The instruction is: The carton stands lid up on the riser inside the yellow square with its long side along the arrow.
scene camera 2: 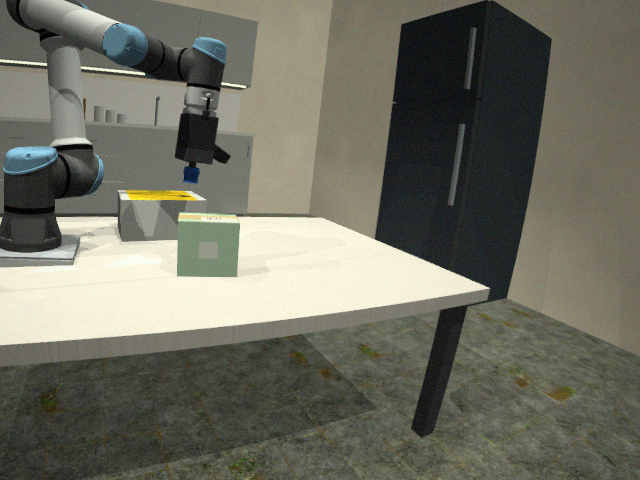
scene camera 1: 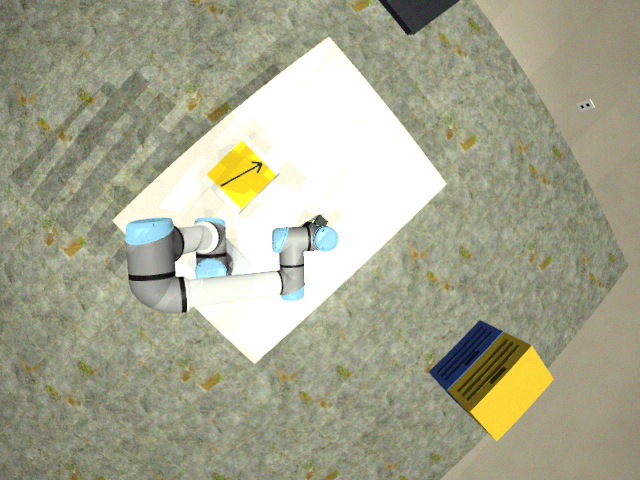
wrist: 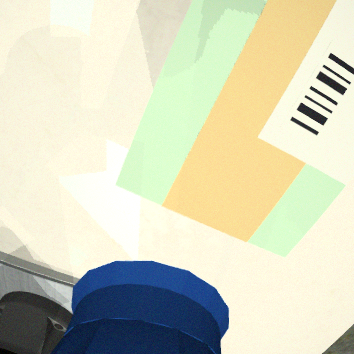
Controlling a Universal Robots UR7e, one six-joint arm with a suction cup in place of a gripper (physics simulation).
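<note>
The carton [scene camera 2: 208,248] [wrist: 210,145] stands on the table with its green side upright. Its top, with an orange tape strip and a white barcode label, faces up; part of this top is outside the wrist view. In scene camera 1 the arm's wrist hides the carton. The grey riser [scene camera 2: 149,222] stands behind it, with the yellow square [scene camera 1: 240,193] [scene camera 2: 155,195] on top. The black arrow [scene camera 1: 240,175] points to the upper right in scene camera 1. My blue suction cup [scene camera 2: 190,181] [wrist: 150,272] is off and open, above the carton's height and apart from it, holding nothing.
The white table [scene camera 1: 361,129] [scene camera 2: 310,289] carries the arm's base beside the riser. A dark fridge [scene camera 2: 434,155] stands behind the table at the right. A blue and yellow slotted box [scene camera 1: 511,387] stands on the floor by the wall.
</note>
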